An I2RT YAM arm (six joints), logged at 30 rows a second.
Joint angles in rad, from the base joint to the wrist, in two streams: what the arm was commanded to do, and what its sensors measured. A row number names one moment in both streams.
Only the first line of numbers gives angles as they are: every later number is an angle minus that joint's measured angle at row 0.
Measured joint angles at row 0:
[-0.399, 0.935, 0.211, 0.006, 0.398, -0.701]
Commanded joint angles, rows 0 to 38:
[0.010, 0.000, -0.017, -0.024, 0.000, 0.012]
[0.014, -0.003, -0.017, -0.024, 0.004, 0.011]
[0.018, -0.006, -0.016, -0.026, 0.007, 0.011]
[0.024, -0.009, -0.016, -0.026, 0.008, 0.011]
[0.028, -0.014, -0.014, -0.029, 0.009, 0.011]
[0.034, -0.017, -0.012, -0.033, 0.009, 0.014]
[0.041, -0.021, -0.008, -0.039, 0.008, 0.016]
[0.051, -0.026, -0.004, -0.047, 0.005, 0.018]
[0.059, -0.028, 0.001, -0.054, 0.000, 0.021]
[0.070, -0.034, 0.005, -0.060, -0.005, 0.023]
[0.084, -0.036, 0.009, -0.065, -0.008, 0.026]
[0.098, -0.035, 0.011, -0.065, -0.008, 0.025]
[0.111, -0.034, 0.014, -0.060, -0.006, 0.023]
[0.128, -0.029, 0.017, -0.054, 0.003, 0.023]
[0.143, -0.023, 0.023, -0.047, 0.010, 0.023]
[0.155, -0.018, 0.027, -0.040, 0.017, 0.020]
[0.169, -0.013, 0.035, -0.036, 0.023, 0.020]
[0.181, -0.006, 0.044, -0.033, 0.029, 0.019]
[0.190, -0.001, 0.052, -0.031, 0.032, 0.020]
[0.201, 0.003, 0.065, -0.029, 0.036, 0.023]
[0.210, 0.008, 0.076, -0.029, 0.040, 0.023]
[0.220, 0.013, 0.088, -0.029, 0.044, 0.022]
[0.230, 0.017, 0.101, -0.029, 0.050, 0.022]
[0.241, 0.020, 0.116, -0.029, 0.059, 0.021]
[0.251, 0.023, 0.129, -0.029, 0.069, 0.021]
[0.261, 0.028, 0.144, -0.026, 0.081, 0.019]
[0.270, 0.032, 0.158, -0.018, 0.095, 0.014]
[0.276, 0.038, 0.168, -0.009, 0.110, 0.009]
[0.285, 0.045, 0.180, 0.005, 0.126, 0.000]
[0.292, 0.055, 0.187, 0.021, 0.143, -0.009]
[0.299, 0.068, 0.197, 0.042, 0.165, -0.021]
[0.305, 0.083, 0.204, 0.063, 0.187, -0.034]
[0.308, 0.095, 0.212, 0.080, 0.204, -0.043]
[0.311, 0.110, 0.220, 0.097, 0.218, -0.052]
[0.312, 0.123, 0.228, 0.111, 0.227, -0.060]
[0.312, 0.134, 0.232, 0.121, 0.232, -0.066]
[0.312, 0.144, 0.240, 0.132, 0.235, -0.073]
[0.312, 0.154, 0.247, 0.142, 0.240, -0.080]
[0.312, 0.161, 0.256, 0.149, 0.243, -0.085]
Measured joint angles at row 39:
[0.306, 0.152, 0.207, 0.063, 0.166, -0.050]
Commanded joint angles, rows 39 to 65:
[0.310, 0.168, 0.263, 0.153, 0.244, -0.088]
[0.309, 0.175, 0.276, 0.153, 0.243, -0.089]
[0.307, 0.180, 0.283, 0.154, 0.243, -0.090]
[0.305, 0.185, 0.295, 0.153, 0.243, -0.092]
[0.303, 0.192, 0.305, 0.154, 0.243, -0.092]
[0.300, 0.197, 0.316, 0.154, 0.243, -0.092]
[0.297, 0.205, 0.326, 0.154, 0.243, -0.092]
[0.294, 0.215, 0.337, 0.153, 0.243, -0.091]
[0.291, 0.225, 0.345, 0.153, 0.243, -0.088]
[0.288, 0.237, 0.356, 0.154, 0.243, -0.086]
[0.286, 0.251, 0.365, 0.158, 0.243, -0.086]
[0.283, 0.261, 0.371, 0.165, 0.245, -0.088]
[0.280, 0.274, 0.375, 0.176, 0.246, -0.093]
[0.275, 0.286, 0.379, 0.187, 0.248, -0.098]
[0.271, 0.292, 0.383, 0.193, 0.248, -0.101]
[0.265, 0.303, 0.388, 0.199, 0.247, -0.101]
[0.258, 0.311, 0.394, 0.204, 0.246, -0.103]
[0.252, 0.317, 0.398, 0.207, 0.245, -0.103]
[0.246, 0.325, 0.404, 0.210, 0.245, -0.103]
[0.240, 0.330, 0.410, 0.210, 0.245, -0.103]
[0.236, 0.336, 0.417, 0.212, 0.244, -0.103]
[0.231, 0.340, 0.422, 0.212, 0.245, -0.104]
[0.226, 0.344, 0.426, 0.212, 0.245, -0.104]
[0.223, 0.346, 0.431, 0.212, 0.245, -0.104]
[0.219, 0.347, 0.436, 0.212, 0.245, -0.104]
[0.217, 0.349, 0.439, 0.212, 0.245, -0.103]
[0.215, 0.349, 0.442, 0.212, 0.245, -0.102]
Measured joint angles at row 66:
[0.237, 0.344, 0.403, 0.170, 0.198, -0.101]
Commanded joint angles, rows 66 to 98:
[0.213, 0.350, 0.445, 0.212, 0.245, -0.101]
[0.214, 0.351, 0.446, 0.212, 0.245, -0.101]
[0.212, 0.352, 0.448, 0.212, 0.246, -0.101]
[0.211, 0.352, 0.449, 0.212, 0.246, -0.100]
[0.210, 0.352, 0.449, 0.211, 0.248, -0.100]
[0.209, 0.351, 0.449, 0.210, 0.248, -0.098]
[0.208, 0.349, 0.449, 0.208, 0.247, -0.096]
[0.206, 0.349, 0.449, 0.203, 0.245, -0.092]
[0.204, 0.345, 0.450, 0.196, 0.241, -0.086]
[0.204, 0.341, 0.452, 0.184, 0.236, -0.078]
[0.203, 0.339, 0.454, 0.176, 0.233, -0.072]
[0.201, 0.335, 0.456, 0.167, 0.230, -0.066]
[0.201, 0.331, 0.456, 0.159, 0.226, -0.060]
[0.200, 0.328, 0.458, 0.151, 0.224, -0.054]
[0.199, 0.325, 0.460, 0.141, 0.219, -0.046]
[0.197, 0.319, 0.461, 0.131, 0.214, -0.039]
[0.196, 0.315, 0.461, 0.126, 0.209, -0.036]
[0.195, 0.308, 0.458, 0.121, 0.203, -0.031]
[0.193, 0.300, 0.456, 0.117, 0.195, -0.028]
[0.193, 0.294, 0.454, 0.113, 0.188, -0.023]
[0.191, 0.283, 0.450, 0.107, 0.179, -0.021]
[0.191, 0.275, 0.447, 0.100, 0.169, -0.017]
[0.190, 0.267, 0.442, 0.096, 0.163, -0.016]
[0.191, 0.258, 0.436, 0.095, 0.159, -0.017]
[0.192, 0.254, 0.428, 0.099, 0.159, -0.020]
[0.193, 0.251, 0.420, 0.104, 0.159, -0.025]
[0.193, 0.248, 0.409, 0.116, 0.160, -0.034]
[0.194, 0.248, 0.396, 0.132, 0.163, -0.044]
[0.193, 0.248, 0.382, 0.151, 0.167, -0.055]
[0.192, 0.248, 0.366, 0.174, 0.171, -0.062]
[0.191, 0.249, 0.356, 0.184, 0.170, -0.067]
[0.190, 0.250, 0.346, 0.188, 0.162, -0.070]
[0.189, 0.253, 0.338, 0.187, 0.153, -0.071]
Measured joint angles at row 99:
[0.197, 0.255, 0.369, 0.162, 0.178, -0.059]
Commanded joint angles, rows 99 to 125:
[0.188, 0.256, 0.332, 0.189, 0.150, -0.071]
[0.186, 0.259, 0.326, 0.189, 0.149, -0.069]
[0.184, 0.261, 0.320, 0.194, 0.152, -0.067]
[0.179, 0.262, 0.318, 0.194, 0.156, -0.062]
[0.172, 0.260, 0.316, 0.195, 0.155, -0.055]
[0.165, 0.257, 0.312, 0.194, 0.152, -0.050]
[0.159, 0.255, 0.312, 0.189, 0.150, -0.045]
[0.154, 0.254, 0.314, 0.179, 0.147, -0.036]
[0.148, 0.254, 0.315, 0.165, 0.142, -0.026]
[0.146, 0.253, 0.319, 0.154, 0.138, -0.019]
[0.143, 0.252, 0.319, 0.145, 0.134, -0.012]
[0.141, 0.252, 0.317, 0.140, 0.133, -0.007]
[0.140, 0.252, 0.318, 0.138, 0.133, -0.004]
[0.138, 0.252, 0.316, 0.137, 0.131, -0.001]
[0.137, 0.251, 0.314, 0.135, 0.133, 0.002]
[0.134, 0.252, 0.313, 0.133, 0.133, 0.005]
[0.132, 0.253, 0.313, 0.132, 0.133, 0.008]
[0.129, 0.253, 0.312, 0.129, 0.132, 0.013]
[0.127, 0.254, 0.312, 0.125, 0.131, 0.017]
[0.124, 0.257, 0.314, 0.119, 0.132, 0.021]
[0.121, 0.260, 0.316, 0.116, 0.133, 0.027]
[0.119, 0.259, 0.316, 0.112, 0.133, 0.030]
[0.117, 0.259, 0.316, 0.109, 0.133, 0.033]
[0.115, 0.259, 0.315, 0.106, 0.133, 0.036]
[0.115, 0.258, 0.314, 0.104, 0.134, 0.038]
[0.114, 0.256, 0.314, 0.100, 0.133, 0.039]
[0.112, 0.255, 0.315, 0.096, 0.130, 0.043]
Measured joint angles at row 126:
[0.119, 0.258, 0.326, 0.125, 0.148, 0.007]
